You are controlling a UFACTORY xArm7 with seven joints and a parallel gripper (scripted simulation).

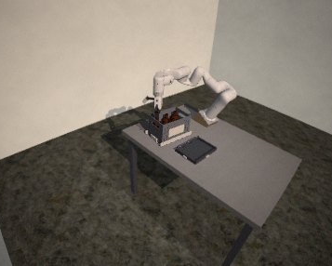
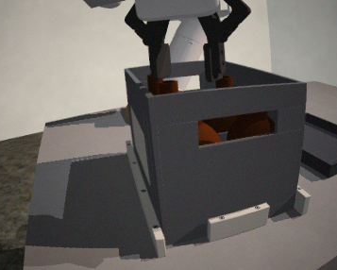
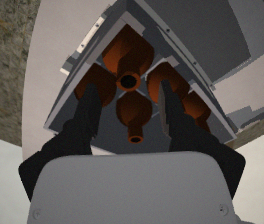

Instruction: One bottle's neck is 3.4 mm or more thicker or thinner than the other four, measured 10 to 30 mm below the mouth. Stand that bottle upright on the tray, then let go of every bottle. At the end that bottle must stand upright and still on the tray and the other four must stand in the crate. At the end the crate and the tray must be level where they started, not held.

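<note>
Right now the dark grey crate is 110 mm below my hand, 80 mm behind it and 50 mm to the left of it. Round my hand: dark flat tray 340 mm to the left, 180 mm below, 80 mm behind; then glass bottle 180 mm behind, 110 mm below, 20 mm to the left.
</note>
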